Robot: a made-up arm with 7 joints.
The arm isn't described. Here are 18 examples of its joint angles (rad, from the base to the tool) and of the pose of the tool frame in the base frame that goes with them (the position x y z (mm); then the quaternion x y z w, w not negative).
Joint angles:
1: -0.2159 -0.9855 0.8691 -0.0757 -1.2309 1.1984 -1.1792
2: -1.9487 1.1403 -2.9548 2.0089 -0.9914 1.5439 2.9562
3: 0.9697 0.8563 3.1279 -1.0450 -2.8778 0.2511 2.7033
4: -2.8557 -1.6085 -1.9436 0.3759 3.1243 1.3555 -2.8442
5: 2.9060 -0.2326 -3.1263 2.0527 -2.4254 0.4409 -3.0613
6: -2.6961 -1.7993 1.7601 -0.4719 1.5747 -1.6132 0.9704
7: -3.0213 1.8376 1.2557 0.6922 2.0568 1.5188 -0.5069
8: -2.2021 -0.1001 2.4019 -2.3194 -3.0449 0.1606 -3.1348
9: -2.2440 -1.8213 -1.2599 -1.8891 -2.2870 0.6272 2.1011
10: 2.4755 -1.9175 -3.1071 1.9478 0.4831 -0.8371 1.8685
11: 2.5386 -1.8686 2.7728 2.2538 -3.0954 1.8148 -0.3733
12: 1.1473 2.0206 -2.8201 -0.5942 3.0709 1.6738 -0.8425
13: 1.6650 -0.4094 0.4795 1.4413 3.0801 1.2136 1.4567
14: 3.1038 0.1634 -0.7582 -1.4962 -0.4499 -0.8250 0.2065
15: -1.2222 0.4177 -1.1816 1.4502 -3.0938 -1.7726 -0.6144
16: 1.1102 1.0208 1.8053 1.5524 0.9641 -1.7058 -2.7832
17: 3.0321 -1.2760 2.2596 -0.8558 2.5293 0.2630 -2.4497
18: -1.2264 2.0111 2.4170 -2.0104 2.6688 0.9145 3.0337
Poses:
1: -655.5 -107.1 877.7 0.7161 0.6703 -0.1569 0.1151
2: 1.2 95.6 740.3 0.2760 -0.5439 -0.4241 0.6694
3: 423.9 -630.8 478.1 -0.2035 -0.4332 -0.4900 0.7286
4: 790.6 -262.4 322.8 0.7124 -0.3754 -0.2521 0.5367
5: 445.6 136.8 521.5 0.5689 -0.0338 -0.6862 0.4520
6: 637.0 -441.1 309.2 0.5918 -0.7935 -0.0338 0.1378
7: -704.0 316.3 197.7 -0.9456 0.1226 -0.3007 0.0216
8: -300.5 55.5 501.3 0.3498 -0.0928 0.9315 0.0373
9: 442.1 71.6 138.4 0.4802 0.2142 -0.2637 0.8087
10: 130.7 136.8 -157.3 0.1287 0.0971 -0.1217 0.9794
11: 103.7 225.0 -20.2 0.3296 -0.2778 -0.0129 0.9022
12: 119.9 -479.4 -175.8 0.5483 0.0449 0.4245 0.7191
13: -207.4 -44.6 1033.2 0.9693 -0.2028 0.0908 0.1054
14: 199.8 351.2 806.5 0.2862 -0.3777 0.3886 0.7902
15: -182.4 370.7 650.0 -0.1084 0.1753 0.7669 0.6077
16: -133.4 -548.8 630.6 -0.5423 0.0326 0.3786 0.7494
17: 661.0 -208.0 771.3 -0.8665 -0.1634 0.1505 0.4470
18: -209.0 161.1 68.0 -0.2398 0.8104 0.2247 0.4851
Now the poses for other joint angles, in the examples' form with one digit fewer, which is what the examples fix.
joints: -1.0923 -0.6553 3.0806 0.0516 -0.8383 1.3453 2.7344
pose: -183 -542 957 -0.060 -0.619 -0.680 0.389
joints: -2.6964 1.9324 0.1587 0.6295 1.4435 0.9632 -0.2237
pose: -514 411 -134 0.496 -0.221 0.230 0.807
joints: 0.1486 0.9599 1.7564 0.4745 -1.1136 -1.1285 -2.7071
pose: 574 -228 929 0.606 0.781 -0.140 0.067
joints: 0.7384 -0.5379 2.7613 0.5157 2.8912 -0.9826 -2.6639
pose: -537 313 884 0.043 0.568 -0.025 0.822
